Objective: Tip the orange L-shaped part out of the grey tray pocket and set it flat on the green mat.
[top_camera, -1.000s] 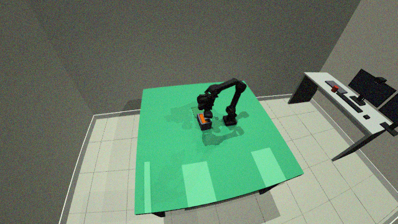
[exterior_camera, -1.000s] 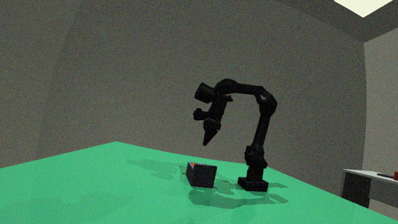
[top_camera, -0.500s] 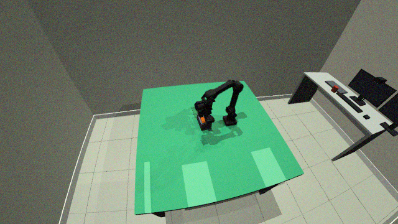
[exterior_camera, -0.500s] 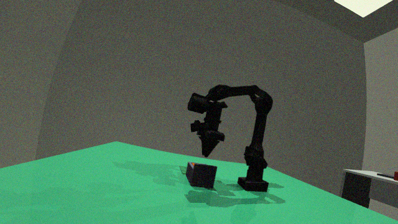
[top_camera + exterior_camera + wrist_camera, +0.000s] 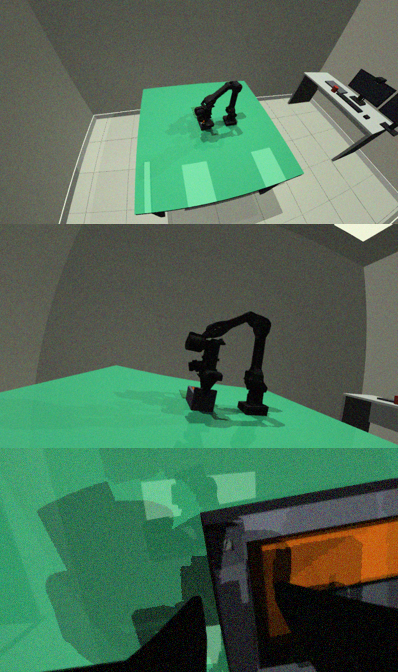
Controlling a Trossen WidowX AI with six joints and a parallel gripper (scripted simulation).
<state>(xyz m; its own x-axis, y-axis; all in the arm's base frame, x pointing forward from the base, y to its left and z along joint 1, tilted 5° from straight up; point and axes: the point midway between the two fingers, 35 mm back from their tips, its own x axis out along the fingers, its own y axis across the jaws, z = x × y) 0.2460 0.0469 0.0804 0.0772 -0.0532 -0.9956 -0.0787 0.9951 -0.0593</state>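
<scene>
Now: the orange L-shaped part 6 cm to the right of my gripper tip and 2 cm below it. Also, from my gripper tip: dark green mat: 1 cm ahead, 22 cm to the right, 8 cm below.
</scene>
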